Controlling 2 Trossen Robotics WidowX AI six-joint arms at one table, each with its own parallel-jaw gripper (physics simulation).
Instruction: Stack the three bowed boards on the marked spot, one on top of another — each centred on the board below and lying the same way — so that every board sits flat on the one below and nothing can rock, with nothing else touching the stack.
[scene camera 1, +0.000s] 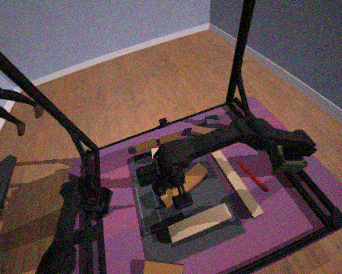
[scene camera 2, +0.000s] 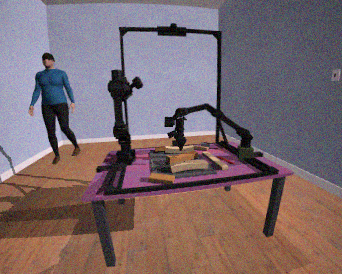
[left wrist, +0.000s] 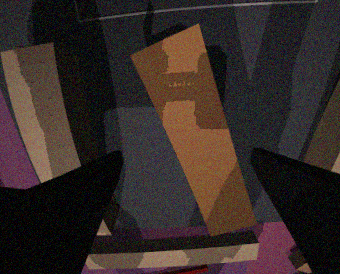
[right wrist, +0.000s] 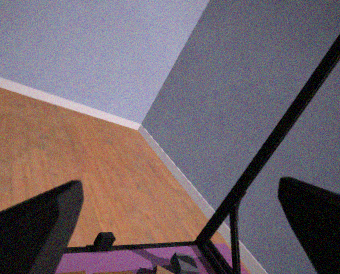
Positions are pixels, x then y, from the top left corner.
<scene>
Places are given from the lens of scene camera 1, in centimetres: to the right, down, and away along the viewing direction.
long pale board (scene camera 1: 251, 205): 32, 28, 57
</scene>
